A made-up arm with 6 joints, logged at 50 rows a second.
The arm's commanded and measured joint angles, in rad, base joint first. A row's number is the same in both.
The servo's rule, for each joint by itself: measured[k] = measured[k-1] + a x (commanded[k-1-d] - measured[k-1]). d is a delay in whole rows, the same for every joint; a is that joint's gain. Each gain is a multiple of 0.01, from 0.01 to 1. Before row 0 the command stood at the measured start. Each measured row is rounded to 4 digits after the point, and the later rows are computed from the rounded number. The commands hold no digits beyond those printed.
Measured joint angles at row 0:
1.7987, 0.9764, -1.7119, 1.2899, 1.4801, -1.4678
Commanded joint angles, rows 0 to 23:
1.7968, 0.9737, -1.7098, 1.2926, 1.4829, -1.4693
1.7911, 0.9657, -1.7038, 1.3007, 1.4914, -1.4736
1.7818, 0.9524, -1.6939, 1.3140, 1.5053, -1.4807
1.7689, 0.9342, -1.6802, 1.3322, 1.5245, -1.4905
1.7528, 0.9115, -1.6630, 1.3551, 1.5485, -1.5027
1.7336, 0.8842, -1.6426, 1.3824, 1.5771, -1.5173
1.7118, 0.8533, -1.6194, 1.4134, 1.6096, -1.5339
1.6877, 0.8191, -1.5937, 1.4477, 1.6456, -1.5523
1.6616, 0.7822, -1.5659, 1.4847, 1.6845, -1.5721
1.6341, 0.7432, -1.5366, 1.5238, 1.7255, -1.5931
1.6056, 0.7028, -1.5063, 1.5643, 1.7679, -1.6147
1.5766, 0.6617, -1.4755, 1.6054, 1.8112, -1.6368
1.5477, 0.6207, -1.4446, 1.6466, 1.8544, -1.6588
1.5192, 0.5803, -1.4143, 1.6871, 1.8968, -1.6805
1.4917, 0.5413, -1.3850, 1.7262, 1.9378, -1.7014
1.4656, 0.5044, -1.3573, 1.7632, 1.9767, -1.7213
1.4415, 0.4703, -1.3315, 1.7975, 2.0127, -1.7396
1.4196, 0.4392, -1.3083, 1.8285, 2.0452, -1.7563
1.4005, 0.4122, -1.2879, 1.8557, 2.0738, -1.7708
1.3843, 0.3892, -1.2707, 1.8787, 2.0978, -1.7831
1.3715, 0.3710, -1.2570, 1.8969, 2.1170, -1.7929
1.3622, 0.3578, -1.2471, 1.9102, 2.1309, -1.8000
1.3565, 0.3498, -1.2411, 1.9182, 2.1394, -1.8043
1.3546, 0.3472, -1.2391, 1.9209, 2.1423, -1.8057
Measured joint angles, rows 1 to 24:
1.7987, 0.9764, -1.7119, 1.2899, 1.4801, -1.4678
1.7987, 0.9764, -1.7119, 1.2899, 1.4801, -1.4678
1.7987, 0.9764, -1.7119, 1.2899, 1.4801, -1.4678
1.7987, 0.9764, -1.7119, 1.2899, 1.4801, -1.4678
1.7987, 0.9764, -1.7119, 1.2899, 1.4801, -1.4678
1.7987, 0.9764, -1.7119, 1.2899, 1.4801, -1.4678
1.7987, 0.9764, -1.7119, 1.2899, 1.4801, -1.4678
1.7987, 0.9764, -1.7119, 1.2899, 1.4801, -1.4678
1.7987, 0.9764, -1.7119, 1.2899, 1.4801, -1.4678
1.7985, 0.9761, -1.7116, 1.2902, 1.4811, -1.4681
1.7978, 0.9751, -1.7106, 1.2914, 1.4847, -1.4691
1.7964, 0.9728, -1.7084, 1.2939, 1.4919, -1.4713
1.7939, 0.9689, -1.7047, 1.2981, 1.5033, -1.4749
1.7902, 0.9632, -1.6993, 1.3044, 1.5191, -1.4802
1.7851, 0.9553, -1.6919, 1.3130, 1.5394, -1.4872
1.7785, 0.9451, -1.6825, 1.3240, 1.5640, -1.4961
1.7703, 0.9325, -1.6710, 1.3376, 1.5926, -1.5068
1.7605, 0.9175, -1.6573, 1.3538, 1.6248, -1.5192
1.7491, 0.9001, -1.6416, 1.3725, 1.6600, -1.5332
1.7362, 0.8804, -1.6240, 1.3936, 1.6978, -1.5487
1.7218, 0.8585, -1.6047, 1.4169, 1.7375, -1.5654
1.7061, 0.8347, -1.5839, 1.4422, 1.7784, -1.5831
1.6893, 0.8093, -1.5619, 1.4691, 1.8198, -1.6016
1.6715, 0.7825, -1.5389, 1.4974, 1.8611, -1.6206
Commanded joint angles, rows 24 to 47:
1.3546, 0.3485, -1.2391, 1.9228, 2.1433, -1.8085
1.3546, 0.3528, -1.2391, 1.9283, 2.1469, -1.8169
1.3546, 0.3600, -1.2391, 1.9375, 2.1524, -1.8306
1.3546, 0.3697, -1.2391, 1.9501, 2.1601, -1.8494
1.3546, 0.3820, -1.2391, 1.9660, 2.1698, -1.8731
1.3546, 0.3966, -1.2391, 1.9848, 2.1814, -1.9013
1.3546, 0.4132, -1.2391, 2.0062, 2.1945, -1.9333
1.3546, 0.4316, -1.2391, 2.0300, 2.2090, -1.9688
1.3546, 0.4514, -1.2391, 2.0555, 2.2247, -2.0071
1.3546, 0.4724, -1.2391, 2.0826, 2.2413, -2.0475
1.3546, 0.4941, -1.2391, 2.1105, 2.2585, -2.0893
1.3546, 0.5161, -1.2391, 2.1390, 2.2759, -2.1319
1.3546, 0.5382, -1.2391, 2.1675, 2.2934, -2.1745
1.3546, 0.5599, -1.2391, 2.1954, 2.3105, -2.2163
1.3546, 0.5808, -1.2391, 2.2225, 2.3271, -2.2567
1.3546, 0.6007, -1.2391, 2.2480, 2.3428, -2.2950
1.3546, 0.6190, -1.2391, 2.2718, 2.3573, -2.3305
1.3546, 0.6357, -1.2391, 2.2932, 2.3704, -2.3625
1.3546, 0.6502, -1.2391, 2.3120, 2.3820, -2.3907
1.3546, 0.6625, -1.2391, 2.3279, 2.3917, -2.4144
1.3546, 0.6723, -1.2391, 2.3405, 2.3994, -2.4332
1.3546, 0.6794, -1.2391, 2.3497, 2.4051, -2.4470
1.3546, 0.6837, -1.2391, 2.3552, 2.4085, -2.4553
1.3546, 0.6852, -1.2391, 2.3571, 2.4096, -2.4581
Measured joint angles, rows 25 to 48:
1.6530, 0.7547, -1.5153, 1.5266, 1.9016, -1.6397
1.6340, 0.7263, -1.4914, 1.5564, 1.9405, -1.6587
1.6147, 0.6976, -1.4676, 1.5863, 1.9771, -1.6772
1.5954, 0.6691, -1.4442, 1.6159, 2.0109, -1.6950
1.5764, 0.6411, -1.4216, 1.6448, 2.0413, -1.7117
1.5580, 0.6141, -1.4002, 1.6725, 2.0678, -1.7271
1.5404, 0.5885, -1.3803, 1.6986, 2.0899, -1.7410
1.5238, 0.5646, -1.3622, 1.7228, 2.1072, -1.7530
1.5086, 0.5429, -1.3462, 1.7446, 2.1195, -1.7630
1.4947, 0.5235, -1.3323, 1.7642, 2.1278, -1.7716
1.4821, 0.5064, -1.3202, 1.7823, 2.1345, -1.7802
1.4706, 0.4918, -1.3097, 1.7994, 2.1408, -1.7898
1.4602, 0.4796, -1.3005, 1.8160, 2.1476, -1.8011
1.4507, 0.4698, -1.2925, 1.8325, 2.1554, -1.8148
1.4421, 0.4625, -1.2856, 1.8493, 2.1645, -1.8312
1.4342, 0.4576, -1.2796, 1.8666, 2.1750, -1.8506
1.4270, 0.4550, -1.2743, 1.8846, 2.1869, -1.8731
1.4205, 0.4546, -1.2697, 1.9034, 2.2001, -1.8986
1.4146, 0.4564, -1.2657, 1.9231, 2.2145, -1.9269
1.4092, 0.4602, -1.2622, 1.9437, 2.2299, -1.9578
1.4043, 0.4658, -1.2592, 1.9652, 2.2460, -1.9909
1.3998, 0.4730, -1.2566, 1.9875, 2.2626, -2.0258
1.3957, 0.4817, -1.2543, 2.0104, 2.2794, -2.0620
1.3920, 0.4916, -1.2523, 2.0337, 2.2961, -2.0990

